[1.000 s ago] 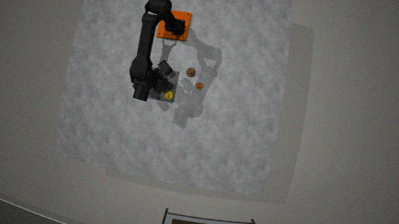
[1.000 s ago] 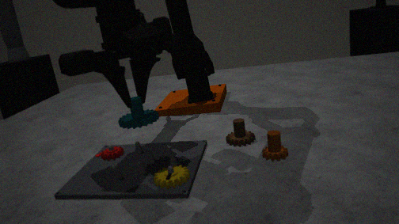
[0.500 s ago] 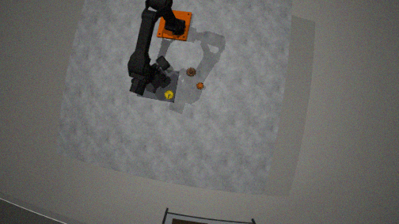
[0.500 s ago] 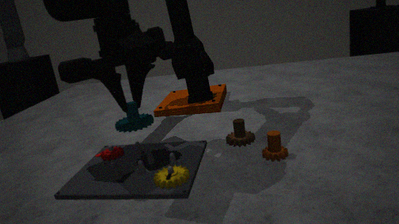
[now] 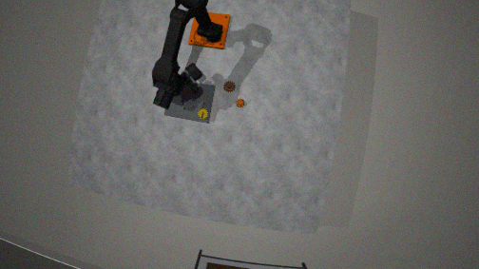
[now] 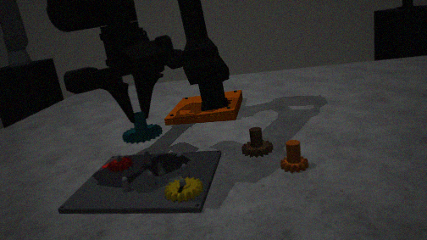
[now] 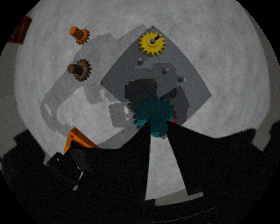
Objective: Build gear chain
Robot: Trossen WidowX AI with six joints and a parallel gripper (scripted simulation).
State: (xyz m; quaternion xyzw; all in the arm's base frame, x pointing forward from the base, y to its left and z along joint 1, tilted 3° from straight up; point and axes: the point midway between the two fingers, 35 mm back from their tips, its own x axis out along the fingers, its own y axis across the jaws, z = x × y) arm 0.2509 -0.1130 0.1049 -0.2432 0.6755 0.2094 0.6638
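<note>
Now: the teal gear 10 mm below my gripper tip. Also, from my gripper tip: yellow striped gear 110 mm ahead, 70 mm to the left, 70 mm below; then brown gear 10 mm behind, 190 mm to the left, 70 mm below; then red gear 50 mm to the right, 70 mm below.
</note>
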